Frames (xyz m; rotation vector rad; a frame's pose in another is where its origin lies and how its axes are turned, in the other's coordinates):
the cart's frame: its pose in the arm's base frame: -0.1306 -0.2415 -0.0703 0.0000 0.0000 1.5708
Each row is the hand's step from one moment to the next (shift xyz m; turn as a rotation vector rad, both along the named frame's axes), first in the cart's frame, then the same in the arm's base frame.
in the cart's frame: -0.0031 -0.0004 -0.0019 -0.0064 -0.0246 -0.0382
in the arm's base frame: 0.0004 -0.0031 -0.0019 0.0246 -0.0064 -0.0382
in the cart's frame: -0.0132 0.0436 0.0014 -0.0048 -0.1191 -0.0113
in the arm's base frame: -0.0436 -0.0132 0.0014 0.1191 -0.0048 -0.0113
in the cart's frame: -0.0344 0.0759 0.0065 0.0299 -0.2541 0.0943
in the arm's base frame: -0.0759 -0.0344 0.0065 0.2541 0.0299 0.0943
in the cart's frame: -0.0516 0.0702 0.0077 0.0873 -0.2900 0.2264
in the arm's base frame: -0.0702 -0.0516 0.0077 0.2900 0.0873 0.2264
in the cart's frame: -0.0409 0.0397 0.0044 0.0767 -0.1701 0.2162
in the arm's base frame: -0.0397 -0.0409 0.0044 0.1701 0.0767 0.2162
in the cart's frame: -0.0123 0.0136 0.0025 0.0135 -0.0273 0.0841
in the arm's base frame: -0.0136 -0.0123 0.0025 0.0273 0.0135 0.0841
